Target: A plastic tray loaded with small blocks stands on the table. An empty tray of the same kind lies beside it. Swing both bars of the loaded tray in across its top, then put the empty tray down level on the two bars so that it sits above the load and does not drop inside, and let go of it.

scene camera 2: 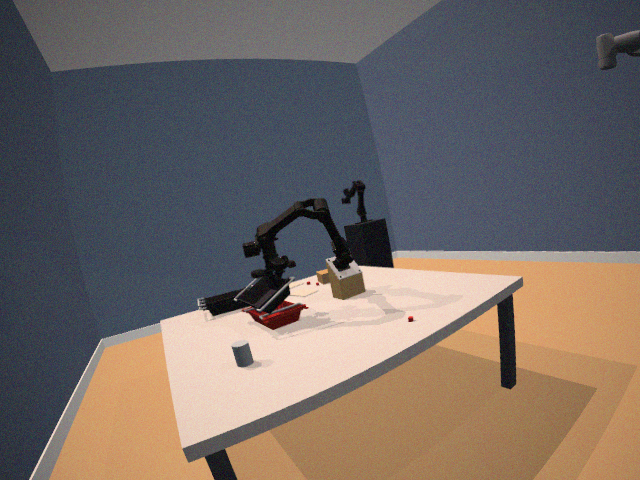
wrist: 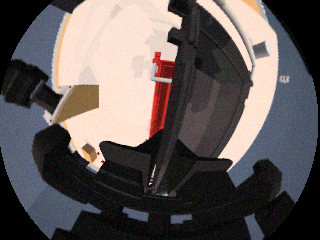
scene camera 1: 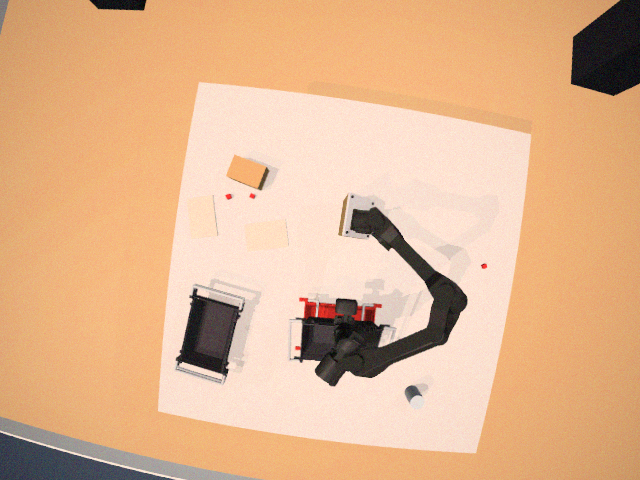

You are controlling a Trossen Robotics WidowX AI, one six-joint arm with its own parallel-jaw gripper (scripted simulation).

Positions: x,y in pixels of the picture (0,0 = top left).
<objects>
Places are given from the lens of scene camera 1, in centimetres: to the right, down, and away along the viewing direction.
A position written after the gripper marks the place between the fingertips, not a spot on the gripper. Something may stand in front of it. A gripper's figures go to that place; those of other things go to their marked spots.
gripper [scene camera 1: 341,321]: 7, 26, 86
black tray [scene camera 1: 316,332]: -1, 31, 90
tan box [scene camera 1: 250,173]: -24, -23, 92
</objects>
